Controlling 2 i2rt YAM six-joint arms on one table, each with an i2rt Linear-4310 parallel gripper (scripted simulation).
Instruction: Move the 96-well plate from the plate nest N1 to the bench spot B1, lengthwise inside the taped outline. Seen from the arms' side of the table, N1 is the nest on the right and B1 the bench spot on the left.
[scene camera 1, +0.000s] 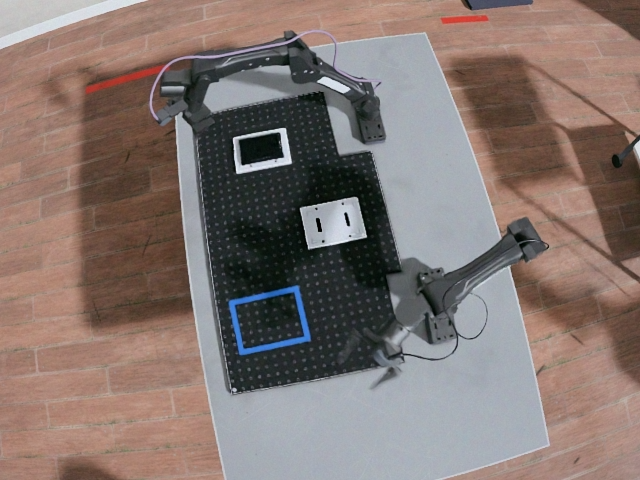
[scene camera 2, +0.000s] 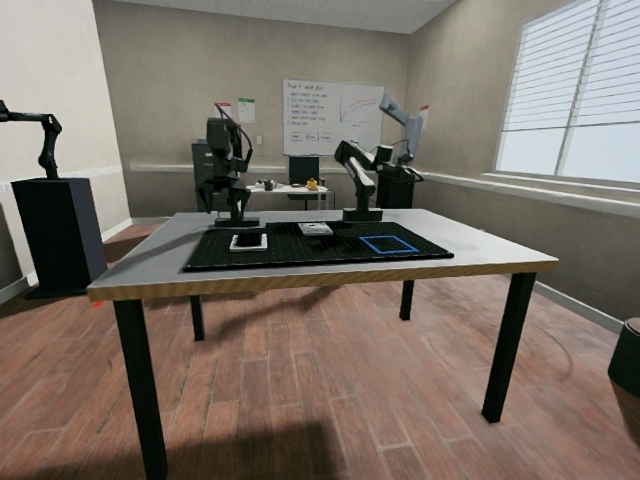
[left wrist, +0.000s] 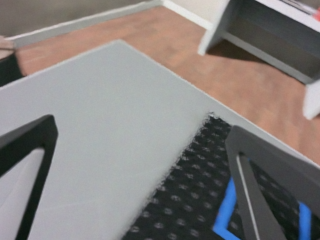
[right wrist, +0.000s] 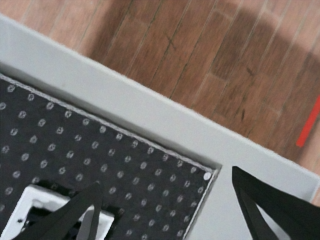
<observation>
In view: the left gripper (left wrist: 147, 129), the right gripper (scene camera 2: 225, 215) and a black 96-well plate (scene camera 1: 276, 151).
The right gripper is seen too in scene camera 1 (scene camera 1: 187, 125) and in the right wrist view (right wrist: 164, 180). The left wrist view misses the black 96-well plate: it is out of frame.
</observation>
